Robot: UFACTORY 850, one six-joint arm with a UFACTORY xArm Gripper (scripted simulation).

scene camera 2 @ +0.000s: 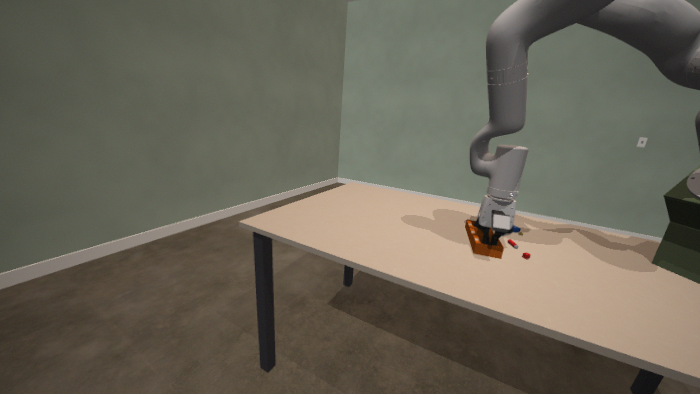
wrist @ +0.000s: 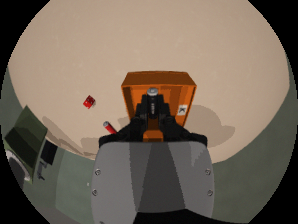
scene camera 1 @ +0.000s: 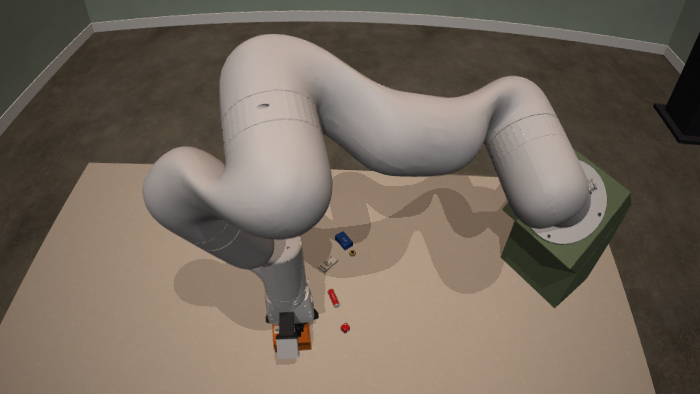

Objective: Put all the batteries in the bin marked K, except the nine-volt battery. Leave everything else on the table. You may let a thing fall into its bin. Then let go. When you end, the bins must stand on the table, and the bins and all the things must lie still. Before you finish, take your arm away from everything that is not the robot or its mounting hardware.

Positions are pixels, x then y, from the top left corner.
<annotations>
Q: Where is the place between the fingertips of my gripper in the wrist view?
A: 152, 102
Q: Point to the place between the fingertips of my gripper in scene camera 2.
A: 488, 246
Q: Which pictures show my gripper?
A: Scene camera 2, the wrist view and scene camera 1: all of them.
</annotations>
